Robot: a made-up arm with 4 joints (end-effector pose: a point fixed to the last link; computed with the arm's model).
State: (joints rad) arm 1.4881 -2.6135 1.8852 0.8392
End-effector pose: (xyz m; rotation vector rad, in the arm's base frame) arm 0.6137 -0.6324 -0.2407 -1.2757 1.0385 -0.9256
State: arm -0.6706 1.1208 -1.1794 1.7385
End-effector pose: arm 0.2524 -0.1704 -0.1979 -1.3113 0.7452 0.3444
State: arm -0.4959 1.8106 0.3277 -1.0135
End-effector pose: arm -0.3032 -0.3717 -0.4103 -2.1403 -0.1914 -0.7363
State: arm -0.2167 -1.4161 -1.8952 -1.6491
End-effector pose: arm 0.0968 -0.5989 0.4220 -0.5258 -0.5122 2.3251
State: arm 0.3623 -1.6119 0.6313 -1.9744
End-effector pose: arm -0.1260 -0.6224 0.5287 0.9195 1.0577 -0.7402
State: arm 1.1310 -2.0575 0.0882 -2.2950
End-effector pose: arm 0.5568 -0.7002 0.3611 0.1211 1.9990 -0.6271
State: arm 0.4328 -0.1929 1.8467 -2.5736
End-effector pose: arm -0.3372 -0.4020 0.3452 -0.4947 -0.1015 -0.2806
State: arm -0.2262 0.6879 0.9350 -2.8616
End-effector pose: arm -0.2824 0.1251 -0.2293 -1.2464 -1.0781 -1.7834
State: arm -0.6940 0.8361 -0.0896 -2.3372
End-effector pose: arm 0.0596 0.0102 -0.4072 -1.1410 -1.6175 -2.2328
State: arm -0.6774 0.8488 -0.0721 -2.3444
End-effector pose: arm 0.0492 0.0090 -0.4115 -1.1463 -1.6128 -2.2116
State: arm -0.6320 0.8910 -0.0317 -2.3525
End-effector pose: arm 0.0203 0.0003 -0.4243 -1.1628 -1.6045 -2.1423
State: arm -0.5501 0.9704 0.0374 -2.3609
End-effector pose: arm -0.0302 -0.0229 -0.4448 -1.1916 -1.5960 -2.0127
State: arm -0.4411 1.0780 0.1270 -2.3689
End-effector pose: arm -0.0917 -0.0655 -0.4669 -1.2265 -1.5965 -1.8399
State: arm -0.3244 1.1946 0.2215 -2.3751
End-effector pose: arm -0.1474 -0.1238 -0.4842 -1.2603 -1.6099 -1.6578
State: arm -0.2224 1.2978 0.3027 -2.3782
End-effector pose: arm -0.1850 -0.1835 -0.4946 -1.2876 -1.6318 -1.5022
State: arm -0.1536 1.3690 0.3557 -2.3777
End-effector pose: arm -0.2036 -0.2278 -0.4995 -1.3051 -1.6517 -1.3990
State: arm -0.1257 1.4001 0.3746 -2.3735
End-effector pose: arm -0.2090 -0.2477 -0.5014 -1.3127 -1.6609 -1.3554
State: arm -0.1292 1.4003 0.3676 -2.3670
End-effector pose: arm -0.2075 -0.2477 -0.5017 -1.3129 -1.6599 -1.3560
